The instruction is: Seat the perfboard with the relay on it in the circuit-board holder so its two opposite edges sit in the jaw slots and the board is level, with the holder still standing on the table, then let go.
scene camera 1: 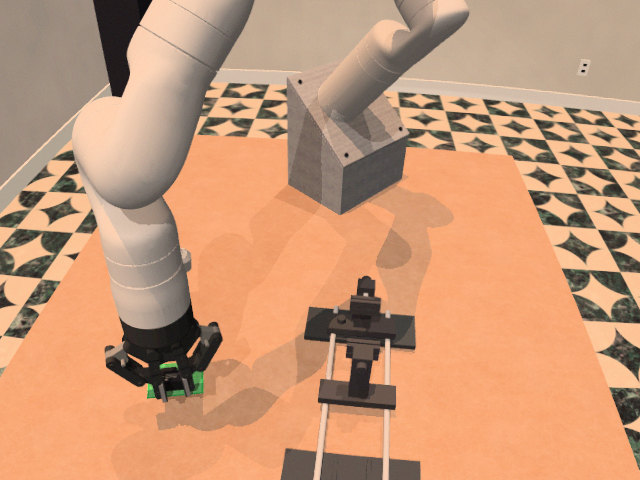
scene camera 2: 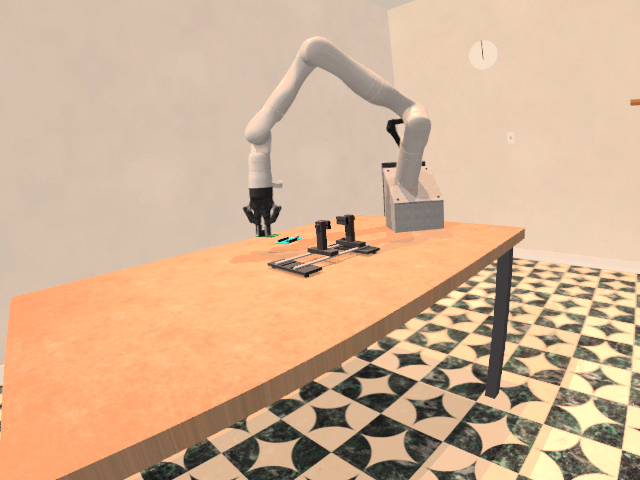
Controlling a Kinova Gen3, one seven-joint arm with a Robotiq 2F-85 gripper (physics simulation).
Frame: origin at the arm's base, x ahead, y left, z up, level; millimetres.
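Seen in the pictures: gripper, fingertip midpoint: [scene camera 1: 175, 393] [scene camera 2: 263, 236]; arm's base, link origin: [scene camera 1: 338, 101] [scene camera 2: 405, 180].
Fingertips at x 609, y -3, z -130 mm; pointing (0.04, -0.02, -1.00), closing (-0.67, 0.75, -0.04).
Observation:
Offsets run from my fingertips to a thing's top centre. Level surfaces: height alone.
The green perfboard @[dx -20, dy -12, dz +18 mm] [scene camera 1: 196, 384] [scene camera 2: 273, 235] hangs roughly level a little above the table, left of the holder in scene camera 1. My gripper [scene camera 1: 175, 393] [scene camera 2: 263, 234] points down and is shut on the black relay @[dx -11, dy -8, dz +18 mm] [scene camera 1: 173, 381] on the board; the fingers partly hide it. The circuit-board holder @[dx -112, dy +202, dz +56 mm] [scene camera 1: 330, 393] [scene camera 2: 295, 267] stands on the table, with two light rods between dark end bars. Its two upright jaws, the rear jaw [scene camera 1: 365, 305] [scene camera 2: 349, 229] and the front jaw [scene camera 1: 360, 374] [scene camera 2: 321, 237], face each other with a gap. Their slots are too small to make out.
A cyan board @[dx -148, dy -140, dz -48 mm] [scene camera 2: 288, 240] with dark parts lies on the table @[dz -61 mm] [scene camera 1: 480, 310] [scene camera 2: 155, 335] between my gripper and the holder in scene camera 2. My grey base block [scene camera 1: 372, 175] [scene camera 2: 418, 215] stands at the back of the table.

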